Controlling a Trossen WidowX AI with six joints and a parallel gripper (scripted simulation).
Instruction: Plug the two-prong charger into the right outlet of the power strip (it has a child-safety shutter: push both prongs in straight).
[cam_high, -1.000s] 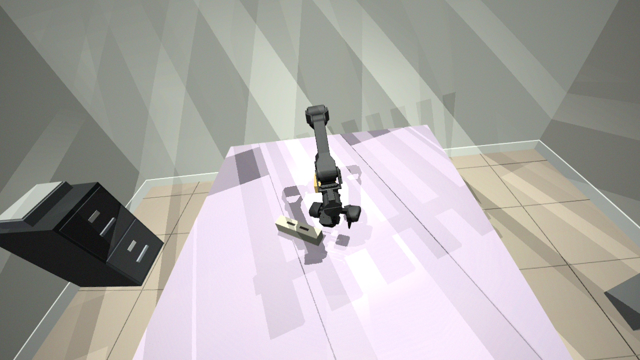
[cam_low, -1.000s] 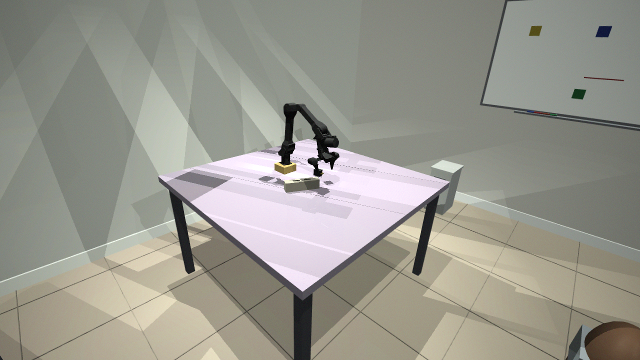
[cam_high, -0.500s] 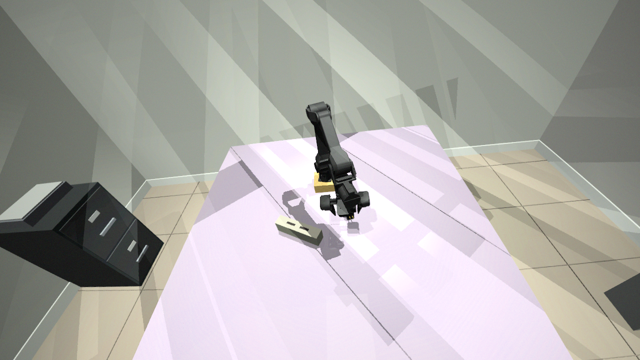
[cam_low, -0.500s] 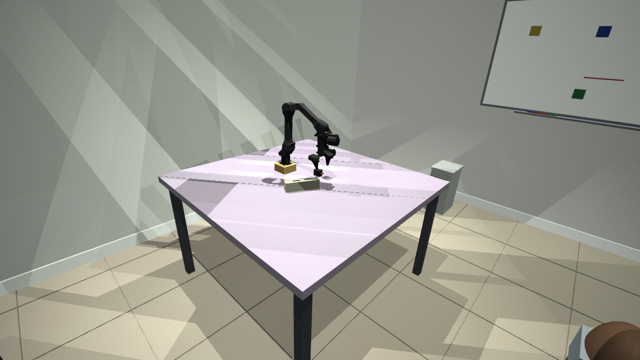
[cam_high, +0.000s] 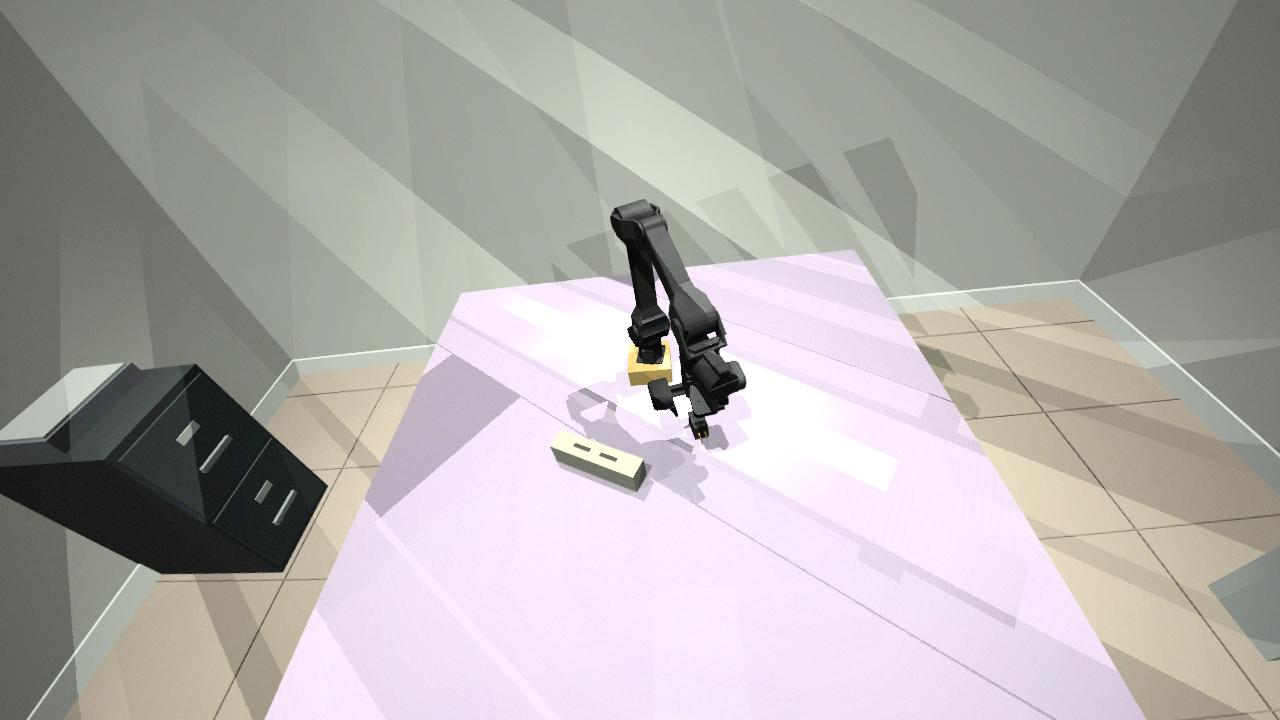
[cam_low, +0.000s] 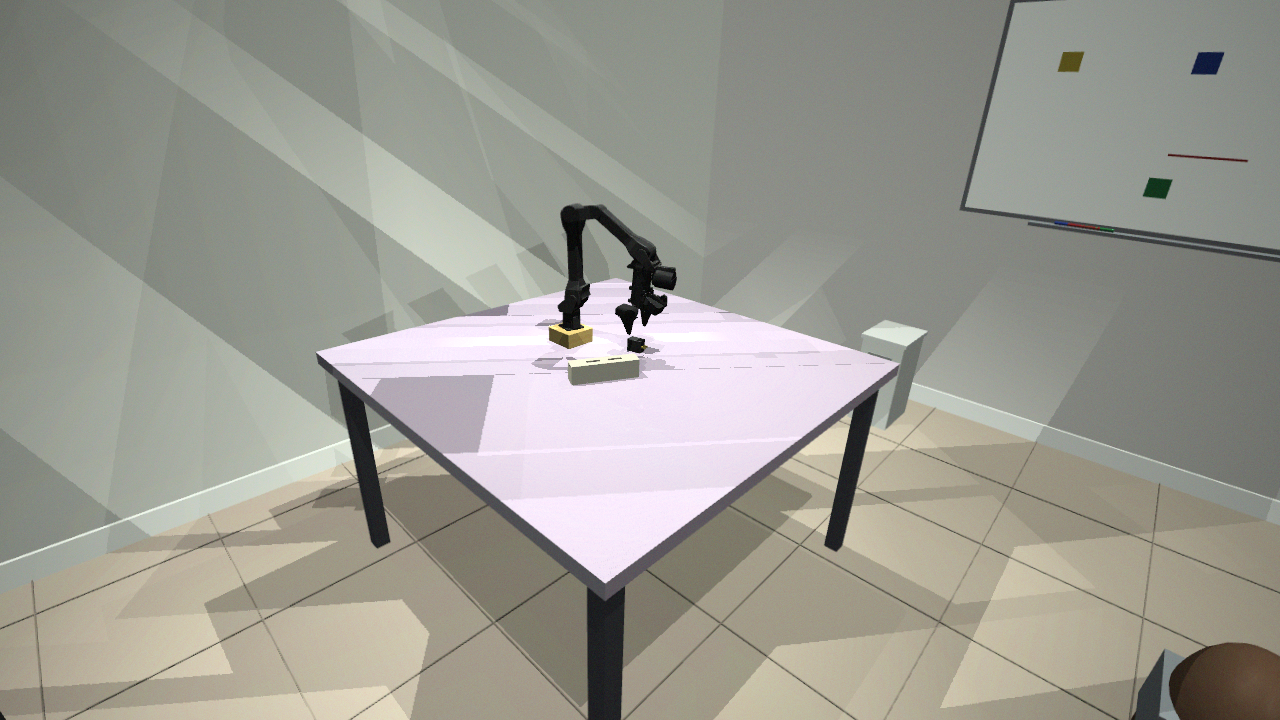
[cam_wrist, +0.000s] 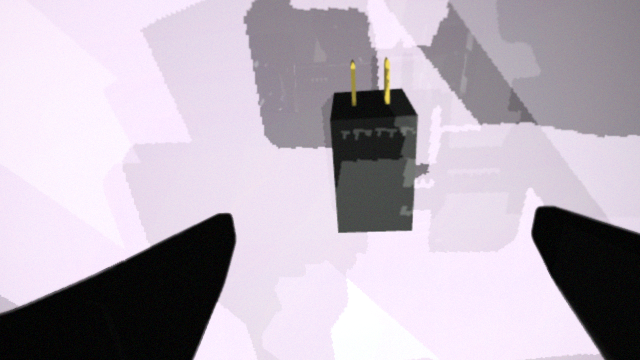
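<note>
Now: gripper tip 5 cm above the two-prong charger, 1 cm to the right of it and 1 cm short of it.
</note>
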